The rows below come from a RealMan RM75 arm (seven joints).
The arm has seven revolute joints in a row. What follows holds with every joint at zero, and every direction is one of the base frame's.
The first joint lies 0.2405 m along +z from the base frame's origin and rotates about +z.
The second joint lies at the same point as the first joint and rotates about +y.
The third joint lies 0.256 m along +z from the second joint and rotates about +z.
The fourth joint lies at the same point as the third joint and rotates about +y.
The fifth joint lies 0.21 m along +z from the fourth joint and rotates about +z.
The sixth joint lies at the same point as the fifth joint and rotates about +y.
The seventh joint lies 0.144 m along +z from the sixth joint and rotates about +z.
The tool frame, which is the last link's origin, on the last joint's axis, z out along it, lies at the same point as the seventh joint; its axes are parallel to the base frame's.
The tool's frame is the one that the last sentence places.
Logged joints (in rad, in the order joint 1, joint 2, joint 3, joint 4, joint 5, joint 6, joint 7), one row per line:
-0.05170 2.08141 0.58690 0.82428 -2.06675 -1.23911 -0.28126
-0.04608 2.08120 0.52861 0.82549 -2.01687 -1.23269 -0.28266
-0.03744 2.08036 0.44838 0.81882 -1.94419 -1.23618 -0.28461
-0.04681 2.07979 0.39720 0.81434 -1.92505 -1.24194 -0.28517
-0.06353 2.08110 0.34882 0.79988 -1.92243 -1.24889 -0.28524
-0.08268 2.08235 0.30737 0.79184 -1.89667 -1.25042 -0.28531
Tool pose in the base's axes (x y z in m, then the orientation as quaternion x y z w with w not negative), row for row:
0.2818 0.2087 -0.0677 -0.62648 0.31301 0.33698 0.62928
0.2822 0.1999 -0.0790 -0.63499 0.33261 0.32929 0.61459
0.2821 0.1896 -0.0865 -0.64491 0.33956 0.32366 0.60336
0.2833 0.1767 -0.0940 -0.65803 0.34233 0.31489 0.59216
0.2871 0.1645 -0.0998 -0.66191 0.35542 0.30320 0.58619
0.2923 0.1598 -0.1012 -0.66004 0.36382 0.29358 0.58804
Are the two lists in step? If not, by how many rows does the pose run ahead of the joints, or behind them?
The pose runs 1 row ahead of the joints: the pose in row i belongs to the joints in row i + 1.
